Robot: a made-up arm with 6 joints. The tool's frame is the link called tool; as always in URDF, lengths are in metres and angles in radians.
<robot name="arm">
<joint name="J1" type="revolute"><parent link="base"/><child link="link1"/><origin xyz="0.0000 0.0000 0.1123" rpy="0.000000 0.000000 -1.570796"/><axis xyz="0 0 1"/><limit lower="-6.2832" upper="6.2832" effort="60" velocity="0.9"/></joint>
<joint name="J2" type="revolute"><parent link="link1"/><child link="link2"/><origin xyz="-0.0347 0.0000 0.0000" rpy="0.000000 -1.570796 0.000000"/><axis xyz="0 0 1"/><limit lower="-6.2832" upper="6.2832" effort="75" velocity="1.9"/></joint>
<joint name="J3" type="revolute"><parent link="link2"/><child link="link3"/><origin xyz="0.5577 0.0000 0.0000" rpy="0.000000 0.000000 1.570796"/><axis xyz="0 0 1"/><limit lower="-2.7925" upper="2.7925" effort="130" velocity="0.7"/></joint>
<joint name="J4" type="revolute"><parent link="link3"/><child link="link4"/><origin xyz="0.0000 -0.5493 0.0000" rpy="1.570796 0.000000 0.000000"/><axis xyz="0 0 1"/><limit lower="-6.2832" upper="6.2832" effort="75" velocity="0.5"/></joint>
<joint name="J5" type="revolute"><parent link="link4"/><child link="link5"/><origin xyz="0.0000 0.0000 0.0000" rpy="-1.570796 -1.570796 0.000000"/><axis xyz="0 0 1"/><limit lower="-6.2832" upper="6.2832" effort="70" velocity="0.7"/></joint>
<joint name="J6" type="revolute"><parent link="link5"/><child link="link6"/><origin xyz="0.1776 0.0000 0.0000" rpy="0.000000 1.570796 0.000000"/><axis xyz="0 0 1"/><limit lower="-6.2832" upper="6.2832" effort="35" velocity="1.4"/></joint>
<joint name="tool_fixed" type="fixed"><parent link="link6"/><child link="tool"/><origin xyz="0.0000 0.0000 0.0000" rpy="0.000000 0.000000 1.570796"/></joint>
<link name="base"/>
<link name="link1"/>
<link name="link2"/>
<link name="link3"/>
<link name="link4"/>
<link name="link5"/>
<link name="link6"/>
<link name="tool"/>
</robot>
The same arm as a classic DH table. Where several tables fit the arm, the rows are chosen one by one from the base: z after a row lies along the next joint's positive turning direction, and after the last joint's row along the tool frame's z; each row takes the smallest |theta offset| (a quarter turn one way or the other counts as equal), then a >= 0, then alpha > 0; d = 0 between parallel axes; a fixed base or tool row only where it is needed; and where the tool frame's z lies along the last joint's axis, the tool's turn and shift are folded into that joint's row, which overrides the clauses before.
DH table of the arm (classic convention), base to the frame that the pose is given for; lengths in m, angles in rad. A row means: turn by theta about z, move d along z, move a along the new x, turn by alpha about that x. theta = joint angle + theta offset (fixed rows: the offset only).
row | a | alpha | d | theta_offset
J1 | 0 | -1.5708 | 0.1123 | 0
J2 | 0.5577 | 0 | 0 | -1.5708
J3 | 0 | 1.5708 | 0.0347 | 1.5708
J4 | 0 | -1.5708 | 0.5493 | 0
J5 | 0 | 1.5708 | 0 | 0
J6 | 0 | 0 | 0.1776 | 0
Joint limits (rad, base to tool): -6.2832..6.2832 -6.2832..6.2832 -2.7925..2.7925 -6.2832..6.2832 -6.2832..6.2832 -6.2832..6.2832

